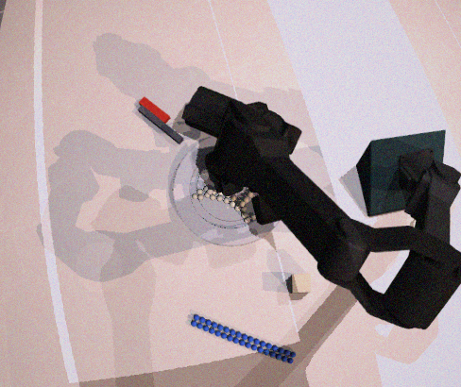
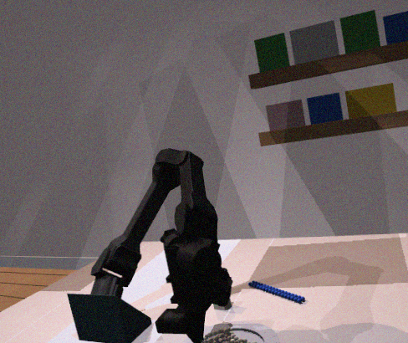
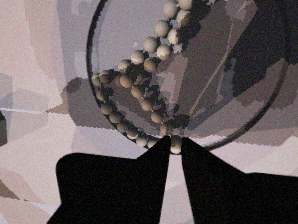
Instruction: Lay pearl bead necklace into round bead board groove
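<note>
Right now my gripper tip is 50 mm short of the round bead board and 10 mm above it. From my gripper tip the other things lie so: small beige cube (20 mm behind, 190 mm to the left); then grey block (160 mm ahead, 160 mm to the right, 20 mm below).
</note>
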